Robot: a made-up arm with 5 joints.
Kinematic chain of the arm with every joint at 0, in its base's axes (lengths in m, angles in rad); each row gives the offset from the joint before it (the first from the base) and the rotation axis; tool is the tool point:
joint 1: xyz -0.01 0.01 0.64 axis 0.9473 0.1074 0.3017
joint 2: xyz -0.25 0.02 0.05 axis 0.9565 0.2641 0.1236
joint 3: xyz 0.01 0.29 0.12 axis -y
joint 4: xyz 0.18 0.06 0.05 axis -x
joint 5: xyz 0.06 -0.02 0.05 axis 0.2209 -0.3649 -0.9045
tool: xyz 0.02 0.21 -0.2
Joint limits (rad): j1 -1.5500..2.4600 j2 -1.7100..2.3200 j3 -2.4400..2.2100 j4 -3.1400..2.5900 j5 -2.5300..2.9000
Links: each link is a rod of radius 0.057 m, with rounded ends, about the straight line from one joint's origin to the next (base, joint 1, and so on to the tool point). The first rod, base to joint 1, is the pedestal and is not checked.
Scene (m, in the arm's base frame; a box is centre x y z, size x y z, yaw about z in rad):
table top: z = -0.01
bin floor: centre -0.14 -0.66 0 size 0.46 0.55 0.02 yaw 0.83
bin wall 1: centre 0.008 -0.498 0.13 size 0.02 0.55 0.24 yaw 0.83
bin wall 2: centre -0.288 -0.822 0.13 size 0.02 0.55 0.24 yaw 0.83
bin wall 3: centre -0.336 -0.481 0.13 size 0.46 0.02 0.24 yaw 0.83
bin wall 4: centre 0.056 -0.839 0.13 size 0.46 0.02 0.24 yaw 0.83
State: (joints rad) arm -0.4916 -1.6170 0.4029 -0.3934 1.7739
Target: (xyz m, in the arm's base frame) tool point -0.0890 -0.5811 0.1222
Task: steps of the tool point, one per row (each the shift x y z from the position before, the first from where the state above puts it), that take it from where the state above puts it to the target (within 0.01 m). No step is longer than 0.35 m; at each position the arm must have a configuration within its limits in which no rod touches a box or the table.
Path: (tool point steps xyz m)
1: -0.1065 0.1591 0.1410
2: -0.1268 0.0571 0.2264
3: -0.1221 -0.0844 0.2497
4: -0.0929 -0.2230 0.1966
5: -0.0478 -0.3145 0.0774
6: -0.0006 -0.3295 -0.0755
7: 0.0344 -0.2618 -0.2183
8: 0.0467 -0.1319 -0.3108
9: 0.0340 0.0218 -0.3301
10: 0.0018 0.1557 -0.2766

